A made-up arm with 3 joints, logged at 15 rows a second.
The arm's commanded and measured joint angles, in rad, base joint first. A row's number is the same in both.
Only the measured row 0 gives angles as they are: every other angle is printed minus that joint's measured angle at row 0.
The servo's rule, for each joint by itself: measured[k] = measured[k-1] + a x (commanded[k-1-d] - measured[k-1]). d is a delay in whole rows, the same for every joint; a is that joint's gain. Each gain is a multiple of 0.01, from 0.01 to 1. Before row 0 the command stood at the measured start. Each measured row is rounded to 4 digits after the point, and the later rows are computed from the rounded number. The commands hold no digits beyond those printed.
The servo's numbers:
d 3
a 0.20 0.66 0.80
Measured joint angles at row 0:
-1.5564 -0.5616 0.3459
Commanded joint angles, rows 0 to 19:
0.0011 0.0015 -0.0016
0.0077 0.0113 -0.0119
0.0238 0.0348 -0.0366
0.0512 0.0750 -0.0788
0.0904 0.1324 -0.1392
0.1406 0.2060 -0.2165
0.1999 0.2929 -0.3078
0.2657 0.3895 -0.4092
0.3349 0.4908 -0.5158
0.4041 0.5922 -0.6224
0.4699 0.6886 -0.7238
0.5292 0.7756 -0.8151
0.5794 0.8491 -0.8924
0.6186 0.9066 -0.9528
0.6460 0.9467 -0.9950
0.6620 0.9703 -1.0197
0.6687 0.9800 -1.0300
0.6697 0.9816 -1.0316
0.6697 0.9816 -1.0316
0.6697 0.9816 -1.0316
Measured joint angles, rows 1 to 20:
0.0000 0.0000 0.0000
0.0000 0.0000 0.0000
0.0000 0.0000 0.0000
0.0002 0.0010 -0.0013
0.0017 0.0078 -0.0098
0.0061 0.0256 -0.0312
0.0151 0.0582 -0.0693
0.0302 0.1072 -0.1252
0.0523 0.1724 -0.1982
0.0818 0.2519 -0.2859
0.1186 0.3427 -0.3845
0.1619 0.4404 -0.4895
0.2103 0.5406 -0.5958
0.2622 0.6383 -0.6982
0.3156 0.7289 -0.7917
0.3684 0.8082 -0.8723
0.4184 0.8731 -0.9367
0.4639 0.9217 -0.9833
0.5035 0.9538 -1.0124
0.5365 0.9711 -1.0265

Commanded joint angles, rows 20 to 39:
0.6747 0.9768 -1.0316
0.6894 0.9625 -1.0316
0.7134 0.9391 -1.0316
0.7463 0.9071 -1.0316
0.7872 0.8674 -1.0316
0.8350 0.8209 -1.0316
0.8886 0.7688 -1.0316
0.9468 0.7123 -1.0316
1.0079 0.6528 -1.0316
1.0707 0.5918 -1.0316
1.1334 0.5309 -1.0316
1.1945 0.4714 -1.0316
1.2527 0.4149 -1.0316
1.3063 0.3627 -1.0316
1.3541 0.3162 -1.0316
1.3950 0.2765 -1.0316
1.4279 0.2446 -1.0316
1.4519 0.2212 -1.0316
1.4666 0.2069 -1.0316
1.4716 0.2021 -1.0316
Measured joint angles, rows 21 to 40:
0.5631 0.9780 -1.0306
0.5844 0.9804 -1.0314
0.6015 0.9812 -1.0316
0.6161 0.9783 -1.0316
0.6308 0.9679 -1.0316
0.6473 0.9489 -1.0316
0.6671 0.9213 -1.0316
0.6911 0.8857 -1.0316
0.7199 0.8429 -1.0316
0.7536 0.7940 -1.0316
0.7922 0.7401 -1.0316
0.8353 0.6825 -1.0316
0.8824 0.6226 -1.0316
0.9326 0.5621 -1.0316
0.9850 0.5022 -1.0316
1.0385 0.4446 -1.0316
1.0921 0.3905 -1.0316
1.1445 0.3415 -1.0316
1.1946 0.2986 -1.0316
1.2413 0.2630 -1.0316

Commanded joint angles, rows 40 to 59:
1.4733 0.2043 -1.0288
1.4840 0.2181 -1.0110
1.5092 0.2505 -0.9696
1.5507 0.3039 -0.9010
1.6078 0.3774 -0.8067
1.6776 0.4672 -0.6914
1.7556 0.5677 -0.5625
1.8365 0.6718 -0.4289
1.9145 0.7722 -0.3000
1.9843 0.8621 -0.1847
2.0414 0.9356 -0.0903
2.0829 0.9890 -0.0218
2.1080 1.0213 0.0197
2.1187 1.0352 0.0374
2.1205 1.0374 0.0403
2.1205 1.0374 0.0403
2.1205 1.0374 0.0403
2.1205 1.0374 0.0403
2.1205 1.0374 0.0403
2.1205 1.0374 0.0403
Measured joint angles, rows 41 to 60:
1.2834 0.2354 -1.0316
1.3200 0.2166 -1.0316
1.3503 0.2070 -1.0316
1.3749 0.2052 -1.0294
1.3967 0.2137 -1.0147
1.4192 0.2380 -0.9786
1.4455 0.2815 -0.9165
1.4780 0.3448 -0.8287
1.5179 0.4256 -0.7189
1.5654 0.5194 -0.5938
1.6196 0.6200 -0.4619
1.6786 0.7205 -0.3324
1.7397 0.8140 -0.2142
1.8000 0.8943 -0.1151
1.8566 0.9568 -0.0405
1.9069 0.9994 0.0077
1.9493 1.0230 0.0315
1.9835 1.0325 0.0385
2.0109 1.0357 0.0399
2.0328 1.0368 0.0402

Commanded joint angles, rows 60 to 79:
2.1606 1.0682 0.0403
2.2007 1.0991 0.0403
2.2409 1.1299 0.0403
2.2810 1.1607 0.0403
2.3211 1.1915 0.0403
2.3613 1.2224 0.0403
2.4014 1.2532 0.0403
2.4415 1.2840 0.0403
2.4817 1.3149 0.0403
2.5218 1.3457 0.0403
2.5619 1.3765 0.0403
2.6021 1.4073 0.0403
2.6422 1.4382 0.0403
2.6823 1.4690 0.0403
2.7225 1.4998 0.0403
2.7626 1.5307 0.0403
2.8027 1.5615 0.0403
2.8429 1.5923 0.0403
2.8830 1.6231 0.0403
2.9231 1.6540 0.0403
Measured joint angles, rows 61 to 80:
2.0503 1.0372 0.0403
2.0643 1.0373 0.0403
2.0755 1.0374 0.0403
2.0925 1.0577 0.0403
2.1141 1.0850 0.0403
2.1395 1.1146 0.0403
2.1678 1.1450 0.0403
2.1985 1.1757 0.0403
2.2311 1.2065 0.0403
2.2652 1.2373 0.0403
2.3005 1.2681 0.0403
2.3367 1.2990 0.0403
2.3737 1.3298 0.0403
2.4113 1.3606 0.0403
2.4495 1.3914 0.0403
2.4880 1.4223 0.0403
2.5269 1.4531 0.0403
2.5660 1.4839 0.0403
2.6053 1.5148 0.0403
2.6448 1.5456 0.0403

